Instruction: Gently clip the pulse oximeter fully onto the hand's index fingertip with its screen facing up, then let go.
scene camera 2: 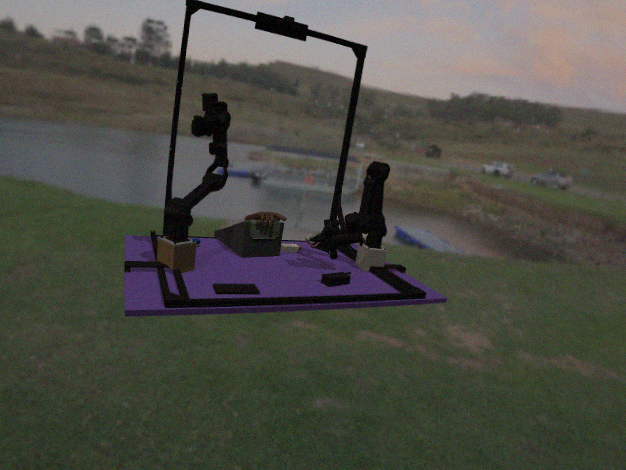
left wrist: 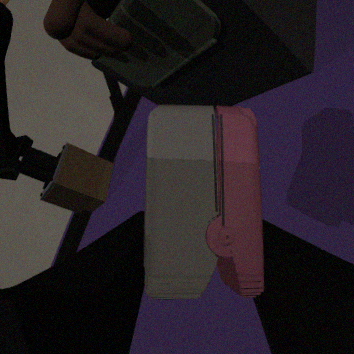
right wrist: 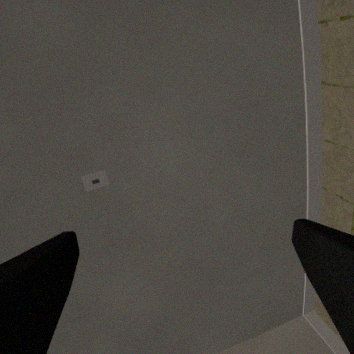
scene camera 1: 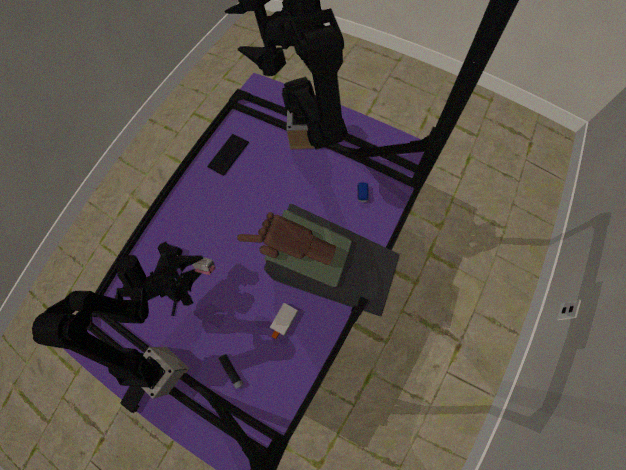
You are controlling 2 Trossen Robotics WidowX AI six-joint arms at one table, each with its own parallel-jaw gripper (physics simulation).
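Frame: origin at the left arm's base, x ahead, y right, z down, level; centimetres.
Seen in the pictures: left gripper, between the fingertips: (scene camera 2: 310, 243) (left wrist: 194, 223) (scene camera 1: 204, 262); right gripper, between the fingertips: (scene camera 2: 224, 135) (right wrist: 186, 236) (scene camera 1: 232, 30); left arm's base, origin of its link: (scene camera 2: 373, 246) (scene camera 1: 150, 372); right arm's base, origin of its link: (scene camera 2: 177, 239) (left wrist: 52, 170) (scene camera 1: 302, 116).
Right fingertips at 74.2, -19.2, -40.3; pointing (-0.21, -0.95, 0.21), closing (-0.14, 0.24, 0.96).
Offsets run from my right fingertips to a thing's top centre, as dx, dy, dz. "pt": to the spot under its first point.
The pulse oximeter {-42.1, +13.2, +35.3} (scene camera 1: 204, 265) (left wrist: 180, 210) has a white half and a pink half with a round hinge between them; its screen cannot be made out. My left gripper (scene camera 1: 197, 268) (left wrist: 194, 223) is shut on it and holds it above the table, apart from the hand. The brown hand (scene camera 1: 288, 235) (scene camera 2: 267, 217) (left wrist: 75, 30) lies on a green pad {pt -24.2, +41.6, +39.9} (scene camera 1: 328, 275), with its index finger (scene camera 1: 247, 237) sticking out to the left in scene camera 1. My right gripper (scene camera 1: 234, 29) (right wrist: 186, 236) is open and empty, high up and far from the hand.
A dark grey wedge {pt -15.9, +50.3, +45.7} (scene camera 1: 371, 273) bears the pad. A white box {-41.3, +37.9, +48.0} (scene camera 1: 284, 318) with an orange end, a dark cylinder {-61.5, +34.6, +48.1} (scene camera 1: 230, 370), a blue object {+4.9, +33.9, +47.6} (scene camera 1: 363, 191) and a flat black slab {-8.5, -12.1, +50.0} (scene camera 1: 228, 154) (scene camera 2: 236, 288) lie on the purple table. A black box {-49.3, -2.0, +47.3} (scene camera 2: 335, 279) also stands there.
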